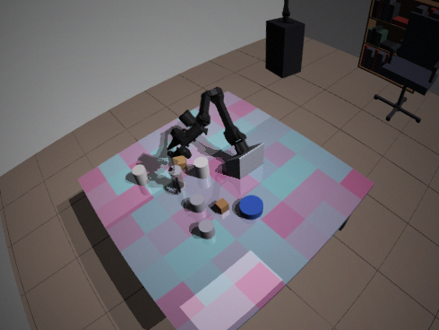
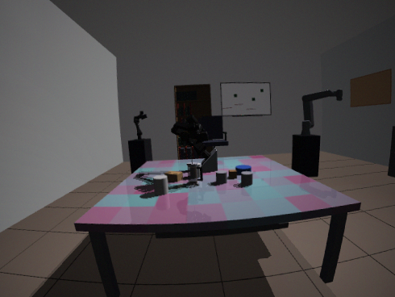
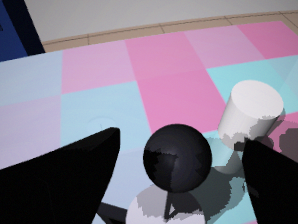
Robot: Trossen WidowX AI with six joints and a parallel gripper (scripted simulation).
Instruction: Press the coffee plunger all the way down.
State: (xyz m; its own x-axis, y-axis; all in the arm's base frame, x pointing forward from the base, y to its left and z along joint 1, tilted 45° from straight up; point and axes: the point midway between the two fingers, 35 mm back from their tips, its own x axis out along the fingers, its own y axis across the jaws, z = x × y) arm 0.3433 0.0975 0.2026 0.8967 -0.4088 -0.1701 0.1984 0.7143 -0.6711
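Right now the coffee press is 13 cm below my gripper tip and 2 cm to the left of it. Also, from my gripper tip: blue disc: 36 cm to the left, 24 cm below, 24 cm behind.
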